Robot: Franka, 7 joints.
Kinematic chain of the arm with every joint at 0, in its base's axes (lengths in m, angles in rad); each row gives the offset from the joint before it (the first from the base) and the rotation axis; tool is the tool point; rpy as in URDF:
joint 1: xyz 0 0 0.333 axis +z
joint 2: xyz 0 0 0 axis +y
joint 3: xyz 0 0 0.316 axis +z
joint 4: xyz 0.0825 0 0 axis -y
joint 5: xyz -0.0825 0 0.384 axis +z
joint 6: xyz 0 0 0 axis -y
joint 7: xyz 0.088 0 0 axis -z
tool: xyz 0 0 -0.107 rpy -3.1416 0 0
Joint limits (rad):
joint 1: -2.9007..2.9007
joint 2: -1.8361..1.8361
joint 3: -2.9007..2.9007
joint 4: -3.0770..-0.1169
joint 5: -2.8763..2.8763
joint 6: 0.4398..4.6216
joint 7: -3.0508..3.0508
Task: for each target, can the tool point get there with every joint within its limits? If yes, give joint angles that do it. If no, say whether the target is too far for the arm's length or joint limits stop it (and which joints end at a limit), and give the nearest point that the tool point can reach.
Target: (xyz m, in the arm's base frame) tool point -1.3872 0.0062 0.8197
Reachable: no: too far | nearest point -0.8095 0.0036 0.6170 | short by 0.612 m
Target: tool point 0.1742 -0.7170 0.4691
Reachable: yes | joints -1.0282 1.3534 -2.1257 -0.3573 1.3358 1.0629 -2.1507
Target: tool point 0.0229 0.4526 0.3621
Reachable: yes | joints 0.3211 0.9852 1.4899 -1.8759 -0.2360 0.8300 2.4585
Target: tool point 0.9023 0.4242 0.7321
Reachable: no: too far | nearest point 0.7208 0.3389 0.6518 | short by 0.216 m
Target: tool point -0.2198 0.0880 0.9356
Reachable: yes | joints -2.0747 -0.4776 -0.9240 -0.9260 -2.3078 4.2467 1.5278
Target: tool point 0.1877 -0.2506 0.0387
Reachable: yes | joints 0.0056 0.8943 -0.4302 -2.4748 1.9863 3.1819 1.7694
